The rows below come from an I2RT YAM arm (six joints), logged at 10 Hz.
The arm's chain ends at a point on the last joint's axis. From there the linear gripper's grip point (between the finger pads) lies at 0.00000 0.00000 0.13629 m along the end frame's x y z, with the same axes.
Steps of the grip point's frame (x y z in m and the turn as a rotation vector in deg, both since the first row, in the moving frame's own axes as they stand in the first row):
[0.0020, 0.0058, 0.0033, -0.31, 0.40, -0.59]
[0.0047, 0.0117, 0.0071, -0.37, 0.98, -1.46]
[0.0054, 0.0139, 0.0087, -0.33, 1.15, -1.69]
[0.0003, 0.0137, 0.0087, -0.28, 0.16, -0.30]
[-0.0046, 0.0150, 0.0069, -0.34, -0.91, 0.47]
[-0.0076, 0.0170, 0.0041, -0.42, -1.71, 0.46]
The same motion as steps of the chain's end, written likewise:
[0.0010, 0.0051, 0.0033, -0.31, 0.40, -0.59]
[0.0024, 0.0108, 0.0071, -0.37, 0.98, -1.46]
[0.0027, 0.0132, 0.0087, -0.33, 1.15, -1.69]
[-0.0001, 0.0130, 0.0087, -0.28, 0.16, -0.30]
[-0.0024, 0.0142, 0.0069, -0.34, -0.91, 0.47]
[-0.0035, 0.0160, 0.0042, -0.42, -1.71, 0.46]

